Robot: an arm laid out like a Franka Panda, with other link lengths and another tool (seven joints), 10 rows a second.
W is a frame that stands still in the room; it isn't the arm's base.
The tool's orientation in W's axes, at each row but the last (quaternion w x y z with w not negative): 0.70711 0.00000 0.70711 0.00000; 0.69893 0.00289 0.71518 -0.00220; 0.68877 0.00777 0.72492 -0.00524; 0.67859 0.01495 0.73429 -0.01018; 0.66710 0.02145 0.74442 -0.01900; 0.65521 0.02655 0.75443 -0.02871; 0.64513 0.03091 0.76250 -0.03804; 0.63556 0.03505 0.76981 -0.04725; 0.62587 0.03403 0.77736 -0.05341; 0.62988 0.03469 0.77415 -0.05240; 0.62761 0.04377 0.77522 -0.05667; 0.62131 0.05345 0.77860 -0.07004; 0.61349 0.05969 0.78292 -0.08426
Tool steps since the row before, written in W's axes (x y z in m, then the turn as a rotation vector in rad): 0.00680 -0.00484 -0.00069 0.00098 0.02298 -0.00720; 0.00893 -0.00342 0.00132 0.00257 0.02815 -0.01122; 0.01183 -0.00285 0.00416 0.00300 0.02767 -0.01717; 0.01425 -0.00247 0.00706 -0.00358 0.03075 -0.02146; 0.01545 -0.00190 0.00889 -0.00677 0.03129 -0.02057; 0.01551 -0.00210 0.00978 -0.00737 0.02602 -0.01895; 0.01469 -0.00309 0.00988 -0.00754 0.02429 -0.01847; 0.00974 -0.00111 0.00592 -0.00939 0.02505 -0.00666; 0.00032 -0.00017 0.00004 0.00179 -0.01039 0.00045; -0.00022 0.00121 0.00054 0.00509 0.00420 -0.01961; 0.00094 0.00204 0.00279 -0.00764 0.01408 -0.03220; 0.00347 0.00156 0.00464 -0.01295 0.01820 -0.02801; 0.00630 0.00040 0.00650 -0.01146 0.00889 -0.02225
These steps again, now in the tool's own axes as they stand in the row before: 0.00069 -0.00484 0.00680 0.00720 0.02298 0.00098; -0.00153 -0.00335 0.00892 0.01119 0.02816 0.00262; -0.00477 -0.00262 0.01165 0.01711 0.02767 0.00337; -0.00818 -0.00192 0.01373 0.02192 0.03049 -0.00296; -0.01053 -0.00101 0.01447 0.02139 0.03084 -0.00625; -0.01186 -0.00097 0.01411 0.01986 0.02553 -0.00666; -0.01217 -0.00184 0.01309 0.01942 0.02378 -0.00674; -0.00765 -0.00016 0.00852 0.00817 0.02399 -0.01085; -0.00011 -0.00013 0.00032 -0.00068 -0.01011 0.00295; -0.00050 0.00115 -0.00047 0.01811 0.00551 0.00836; -0.00293 0.00206 0.00004 0.03304 0.01393 -0.00278; -0.00530 0.00193 0.00205 0.03012 0.01691 -0.00952; -0.00783 0.00125 0.00439 0.02426 0.00775 -0.00753
